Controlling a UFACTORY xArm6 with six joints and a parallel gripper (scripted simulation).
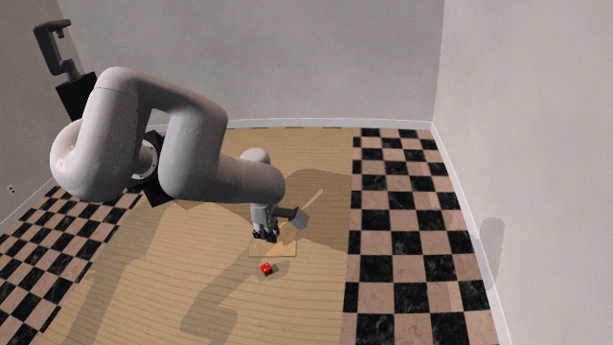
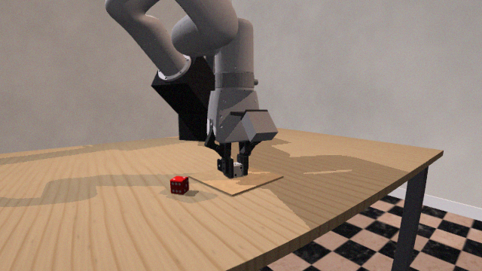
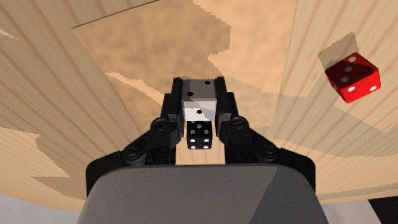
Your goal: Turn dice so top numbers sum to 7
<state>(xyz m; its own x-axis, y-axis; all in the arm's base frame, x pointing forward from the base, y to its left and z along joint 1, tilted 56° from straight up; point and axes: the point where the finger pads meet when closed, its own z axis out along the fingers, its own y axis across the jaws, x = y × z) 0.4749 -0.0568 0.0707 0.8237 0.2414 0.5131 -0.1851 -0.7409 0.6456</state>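
The white die is 10 mm below my hand. Round my hand: tan mat 20 mm below; red die 120 mm to the right, 10 mm below, 10 mm behind; black die 50 mm behind, 10 mm to the left, 10 mm below.
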